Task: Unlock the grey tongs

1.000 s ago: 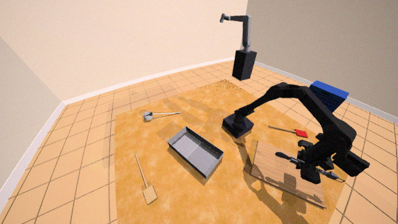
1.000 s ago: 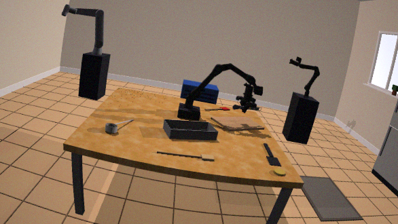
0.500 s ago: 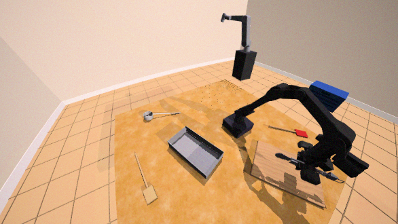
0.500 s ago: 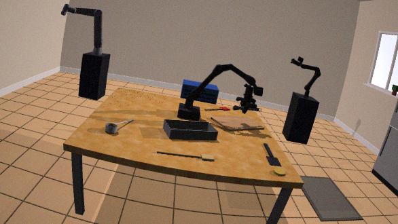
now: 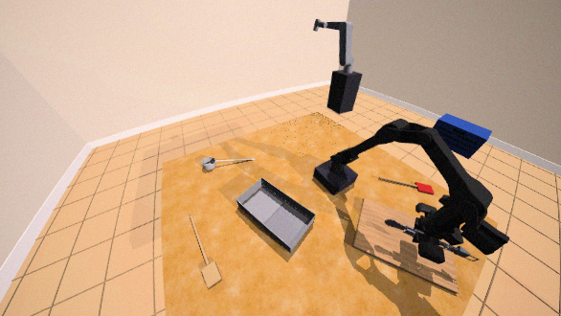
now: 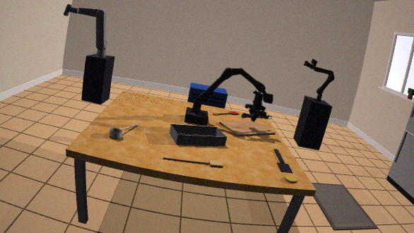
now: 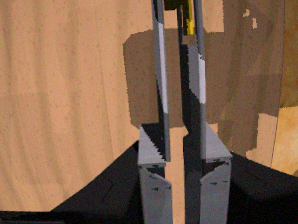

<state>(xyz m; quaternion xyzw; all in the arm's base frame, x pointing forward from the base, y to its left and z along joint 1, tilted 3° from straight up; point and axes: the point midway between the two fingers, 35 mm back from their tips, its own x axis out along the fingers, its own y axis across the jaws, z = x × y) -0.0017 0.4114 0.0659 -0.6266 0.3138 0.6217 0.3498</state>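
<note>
Now: gripper tip 30 mm past the wooden board, 20 mm to the left of it and 70 mm above it. Also, from my gripper tip: grey roasting tin 380 mm ahead, 360 mm to the right, 40 mm below; then black spatula 480 mm ahead, 160 mm to the left, 70 mm below; then red spatula 320 mm behind, 160 mm to the right, 70 mm below.
</note>
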